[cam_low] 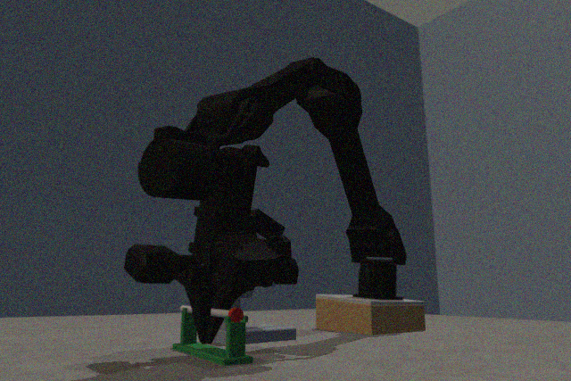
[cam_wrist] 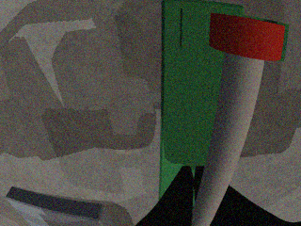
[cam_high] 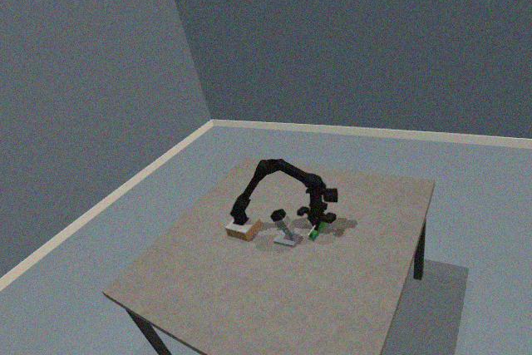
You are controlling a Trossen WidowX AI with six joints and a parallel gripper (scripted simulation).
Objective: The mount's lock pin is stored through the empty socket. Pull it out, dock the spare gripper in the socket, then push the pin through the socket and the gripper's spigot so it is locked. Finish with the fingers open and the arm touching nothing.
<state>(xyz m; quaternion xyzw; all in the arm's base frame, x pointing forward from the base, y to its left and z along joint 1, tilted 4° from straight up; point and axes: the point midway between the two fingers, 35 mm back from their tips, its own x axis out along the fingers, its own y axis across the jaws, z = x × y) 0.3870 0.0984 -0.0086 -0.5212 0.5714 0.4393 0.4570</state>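
My gripper tip is now 10 mm to the right of the green pin rest and 10 mm below it. From my gripper tip the other things lie so: spare gripper 120 mm behind, 90 mm to the right, 110 mm above; grey mount 110 mm behind, 90 mm to the right, 40 mm above.
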